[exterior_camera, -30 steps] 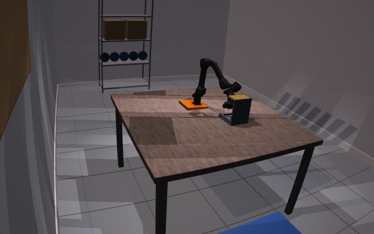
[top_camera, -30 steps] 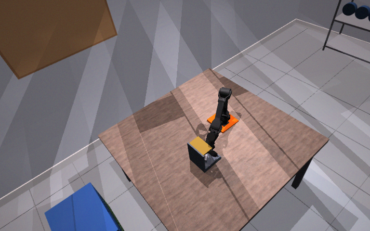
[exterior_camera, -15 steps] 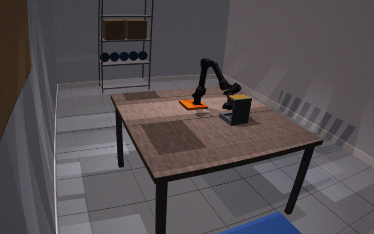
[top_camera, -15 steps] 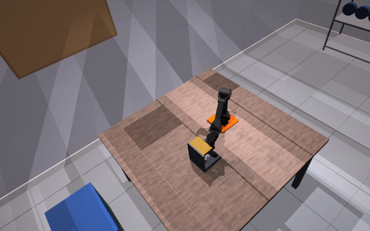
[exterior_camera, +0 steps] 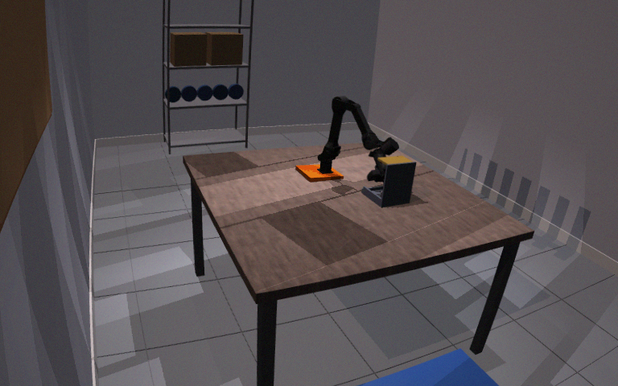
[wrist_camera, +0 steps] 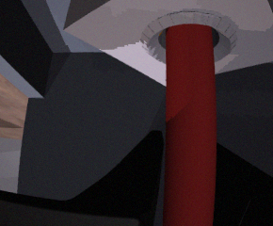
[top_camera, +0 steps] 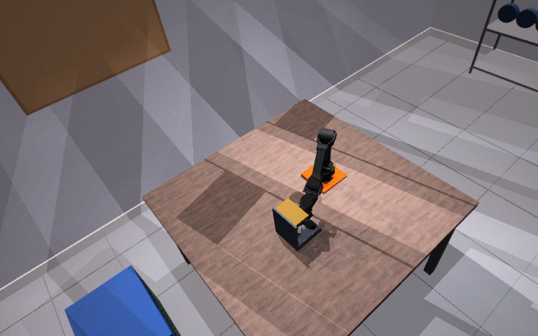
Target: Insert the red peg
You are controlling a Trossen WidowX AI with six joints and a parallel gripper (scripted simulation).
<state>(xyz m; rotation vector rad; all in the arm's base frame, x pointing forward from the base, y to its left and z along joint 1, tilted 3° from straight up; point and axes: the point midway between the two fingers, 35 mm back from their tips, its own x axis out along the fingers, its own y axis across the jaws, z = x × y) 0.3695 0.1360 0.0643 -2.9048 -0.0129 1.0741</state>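
Right now my gripper tip is 3 cm past the red peg and 1 cm above it. The rest, counted from my gripper tip: yellow roof: 2 cm behind, 13 cm above.
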